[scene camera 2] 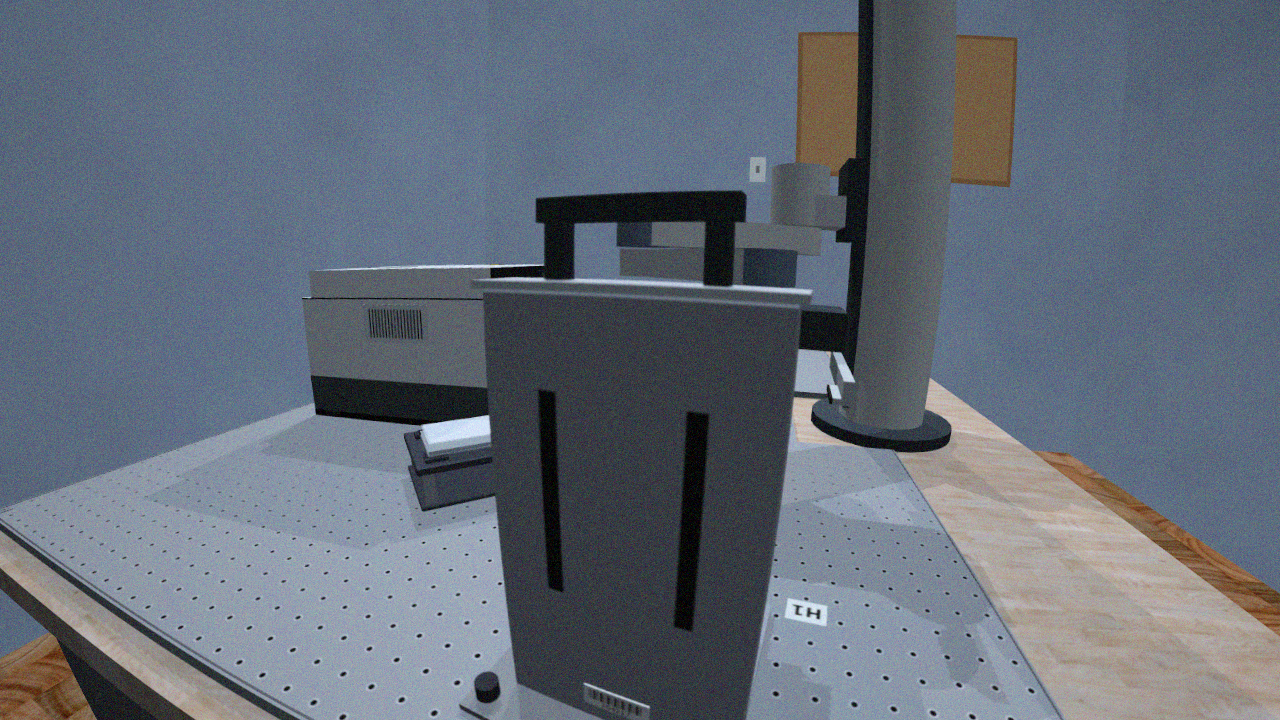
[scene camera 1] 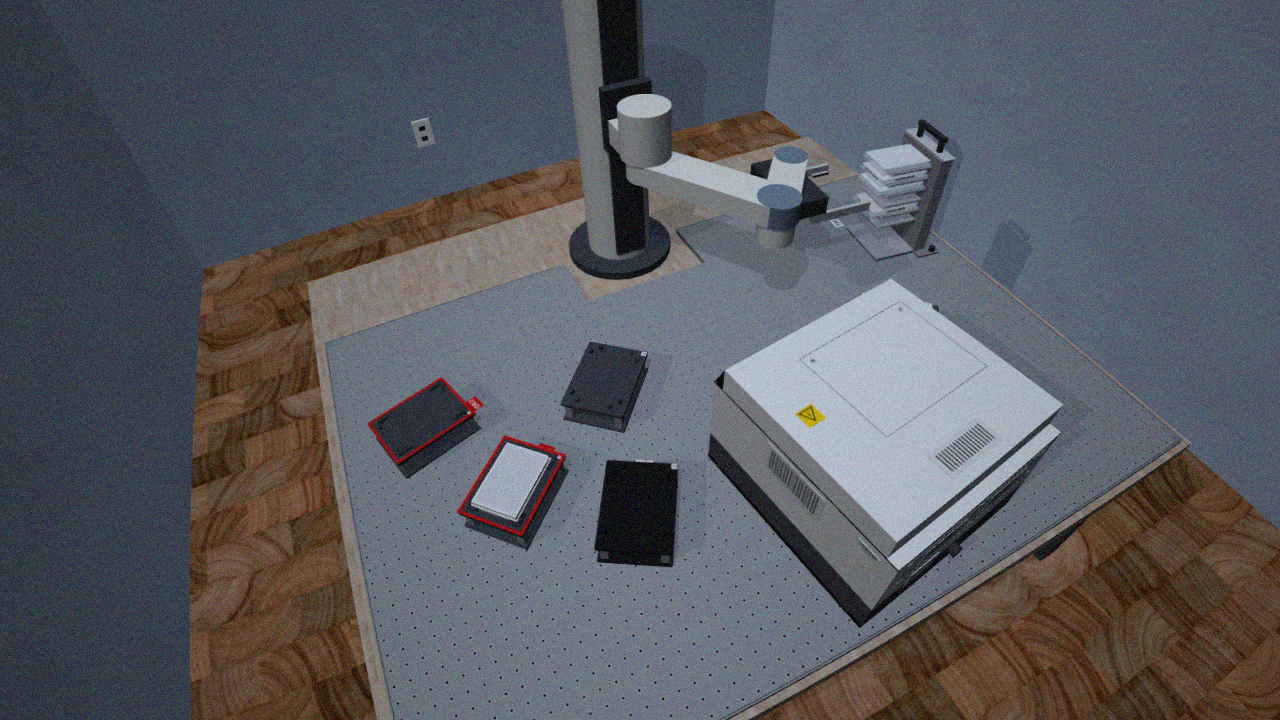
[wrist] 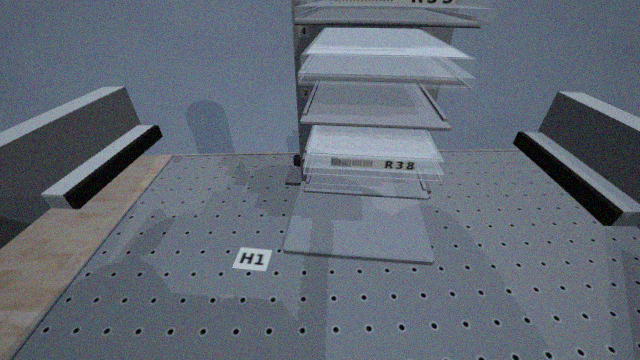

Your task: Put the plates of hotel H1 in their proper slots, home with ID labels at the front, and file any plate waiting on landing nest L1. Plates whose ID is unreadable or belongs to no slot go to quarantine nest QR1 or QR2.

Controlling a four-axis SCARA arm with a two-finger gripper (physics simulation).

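Frame: origin at the arm's base, x up, y back, z right, level; centimetres.
Seen in the pictures: gripper, fingertip midpoint: [scene camera 1: 847,185] [wrist: 333,112]; arm's base, origin of the base link: [scene camera 2: 878,425] [scene camera 1: 619,247].
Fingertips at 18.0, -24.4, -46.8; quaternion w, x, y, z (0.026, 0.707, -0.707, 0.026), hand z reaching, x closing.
Note:
Offsets run from my fingertips to a thing's middle, as dx, dy, dz. "spot": to the spot under its first point.
Hotel H1 @(-2.2, -4.0, -13.9) [scene camera 1: 935,192] [scene camera 2: 635,358] stands at the bench's back right; its open side shows in the wrist view. A plate labelled R38 @(-5.0, -3.5, -9.9) [wrist: 375,162] sits low in it. Above are a bare shelf @(-3.1, -3.7, -10.9) [wrist: 370,105], then a plate with no visible front label @(+0.6, -3.5, -9.9) [wrist: 387,42], then a plate @(spot: +3.0, -2.6, -3.6) [wrist: 390,15] whose label is cut off at the view's top. My gripper [scene camera 1: 845,189] [wrist: 333,112] is open and empty in front of the hotel, which sits right of centre between the fingers. A white plate @(-11.0, -33.0, +91.2) [scene camera 1: 512,483] lies on a red-framed nest @(spot: -11.2, -36.3, +97.0) [scene camera 1: 483,512]. The nests' names are unreadable.
Another red-framed nest @(-13.9, -12.3, +102.7) [scene camera 1: 421,420] and two black nests @(spot: -11.7, -19.3, +68.4) [scene camera 1: 606,380] @(spot: -11.7, -46.7, +74.6) [scene camera 1: 637,510] stand on the bench. A large white instrument @(-4.1, -56.0, +37.1) [scene camera 1: 895,376] [scene camera 2: 393,344] stands at the right. A dark nest @(spot: -16.2, -32.9, +3.7) [scene camera 2: 447,483] bearing a white plate @(-10.7, -30.8, +7.6) [scene camera 2: 456,436] is partly hidden behind the hotel.

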